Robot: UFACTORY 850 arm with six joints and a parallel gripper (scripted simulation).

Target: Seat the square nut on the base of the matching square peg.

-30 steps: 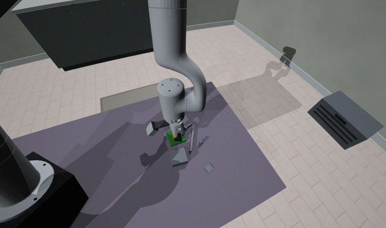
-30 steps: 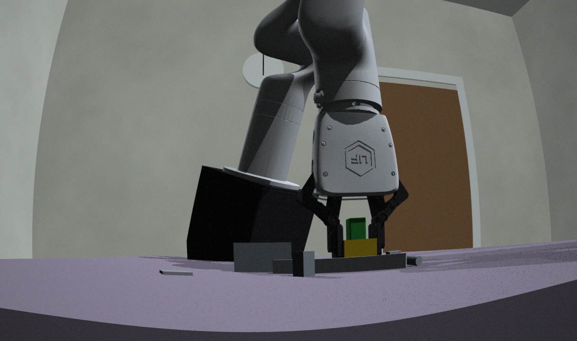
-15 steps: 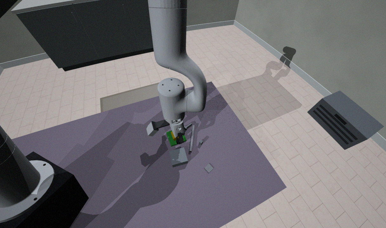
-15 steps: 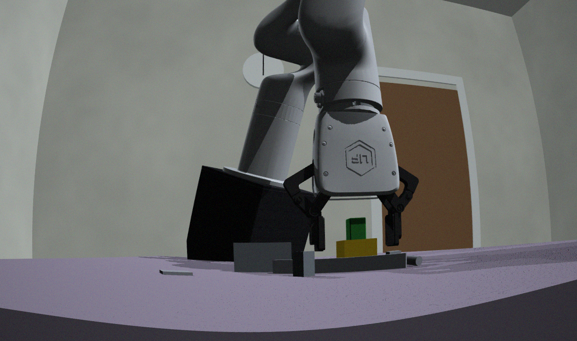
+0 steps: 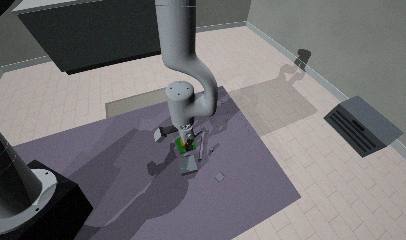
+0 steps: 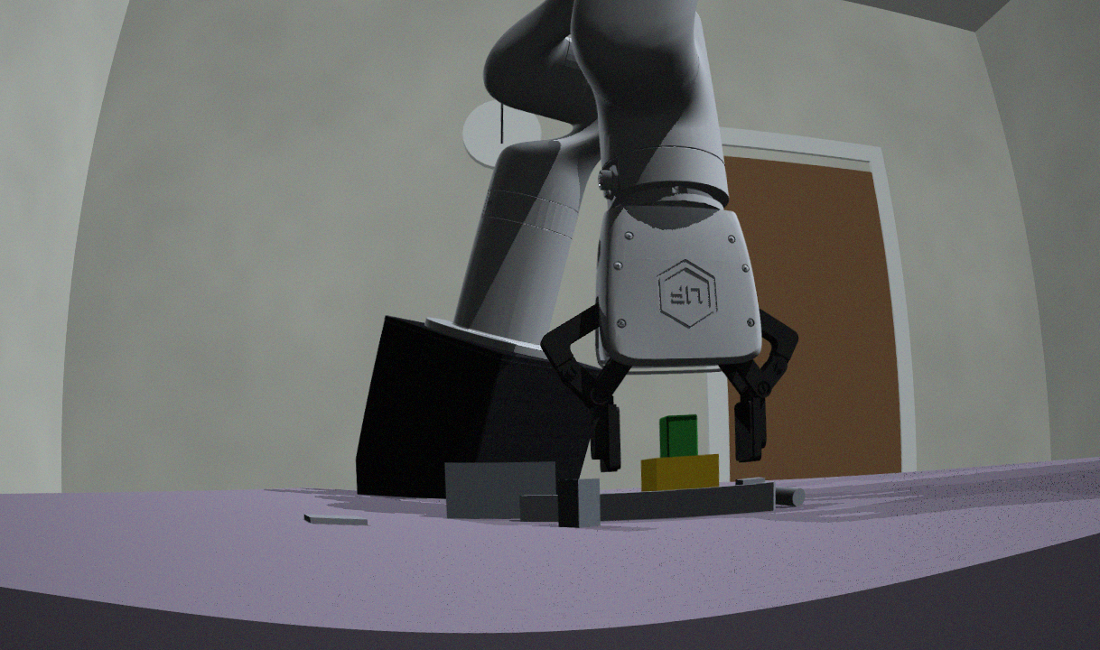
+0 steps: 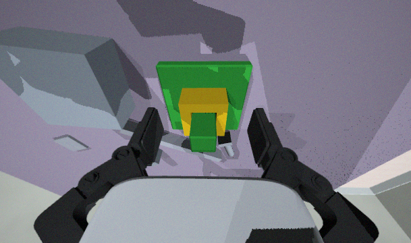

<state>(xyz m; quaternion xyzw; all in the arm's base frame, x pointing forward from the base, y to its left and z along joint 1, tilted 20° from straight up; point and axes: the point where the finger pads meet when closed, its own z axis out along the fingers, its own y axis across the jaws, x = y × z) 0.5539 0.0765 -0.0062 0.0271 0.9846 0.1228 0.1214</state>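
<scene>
My hand is 7 cm short of the bolt, 3 cm to the right of it and 3 cm above it. Also, from my hand: grey block: 3 cm behind, 11 cm to the right, 2 cm below; then long grey bar: 7 cm ahead, 4 cm to the right, 3 cm below; then thin grey plate: 7 cm ahead, 20 cm to the right, 4 cm below.
</scene>
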